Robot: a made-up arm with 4 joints.
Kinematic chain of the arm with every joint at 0, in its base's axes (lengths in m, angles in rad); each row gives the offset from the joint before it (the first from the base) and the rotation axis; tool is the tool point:
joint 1: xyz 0 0 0.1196 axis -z
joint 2: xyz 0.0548 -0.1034 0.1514 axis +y
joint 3: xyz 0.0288 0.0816 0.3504 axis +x
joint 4: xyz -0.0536 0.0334 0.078 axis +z
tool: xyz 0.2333 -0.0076 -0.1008
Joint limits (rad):
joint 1: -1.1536..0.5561
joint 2: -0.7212..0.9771
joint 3: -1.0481..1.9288
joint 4: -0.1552..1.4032
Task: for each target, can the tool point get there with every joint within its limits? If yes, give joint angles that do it. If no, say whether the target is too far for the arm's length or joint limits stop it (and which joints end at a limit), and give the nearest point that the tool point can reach.
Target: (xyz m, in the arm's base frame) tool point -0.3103 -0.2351 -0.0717
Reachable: no: joint limits stop it (at a limit: joint 1, joint 2, joint 4) | nearest point -0.1096 0.0357 0.3794 | short by 0.563 m
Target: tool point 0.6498 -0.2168 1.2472
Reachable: no: too far | nearest point 0.3682 -0.1228 0.7872 | short by 0.547 m
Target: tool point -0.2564 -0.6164 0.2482
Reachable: no: joint limits stop it (at a limit: joint 2, joint 3, joint 4) | nearest point -0.1308 -0.3144 0.7388 | short by 0.590 m
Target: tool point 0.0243 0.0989 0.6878
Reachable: yes | joints 0.0207 -0.5540 0.3597 0.4170
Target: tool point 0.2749 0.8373 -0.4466
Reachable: no: too far | nearest point 0.1530 0.4092 0.2776 | short by 0.850 m
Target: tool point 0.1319 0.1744 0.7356
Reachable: yes | joints -0.4906 -0.0718 0.8851 0.5620
